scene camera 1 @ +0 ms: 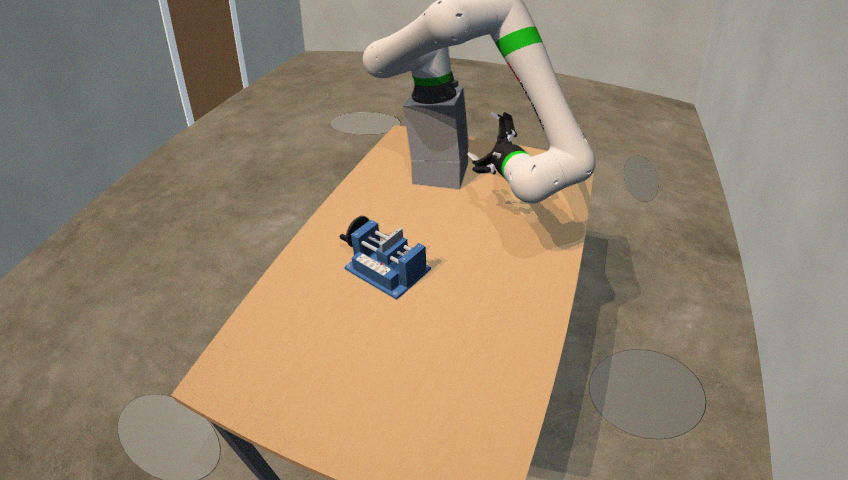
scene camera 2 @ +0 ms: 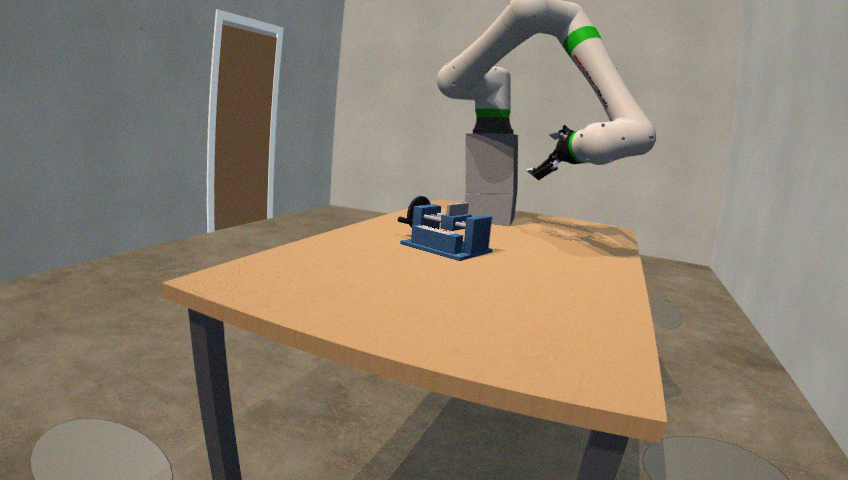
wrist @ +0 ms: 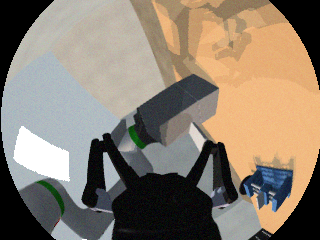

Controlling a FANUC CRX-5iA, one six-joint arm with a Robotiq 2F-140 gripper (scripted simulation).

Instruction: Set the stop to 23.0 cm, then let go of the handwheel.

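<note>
My gripper [scene camera 1: 483, 134], [wrist: 158, 126].
</note>
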